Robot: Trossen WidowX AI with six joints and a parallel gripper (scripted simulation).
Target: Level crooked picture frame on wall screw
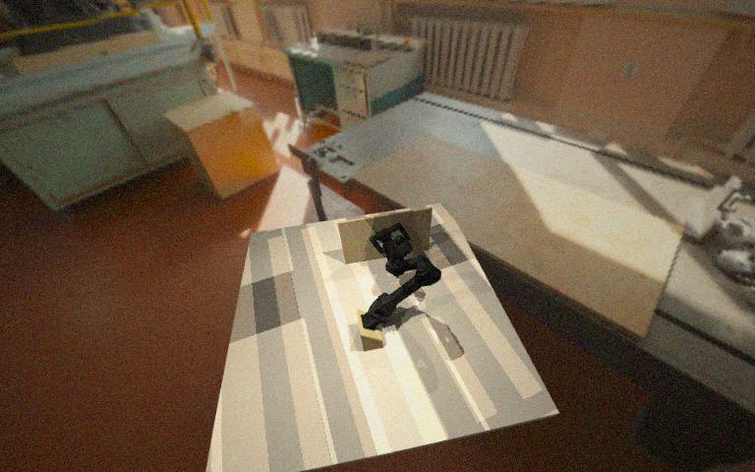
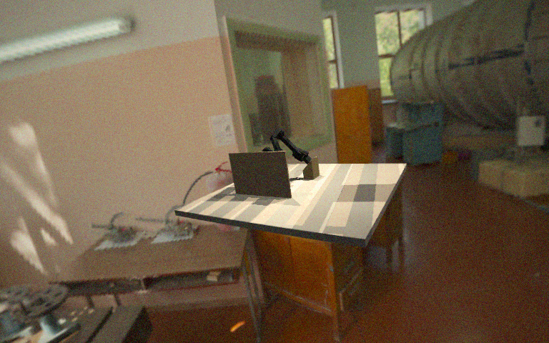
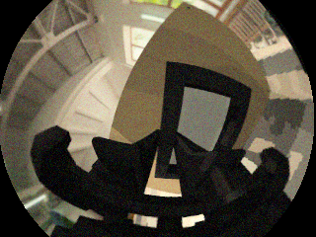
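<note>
My gripper tip is 5 cm above the black picture frame and 2 cm to the left of it. From my gripper tip the other things lie so: tan wall board (6 cm below, 2 cm ahead, 1 cm to the right).
</note>
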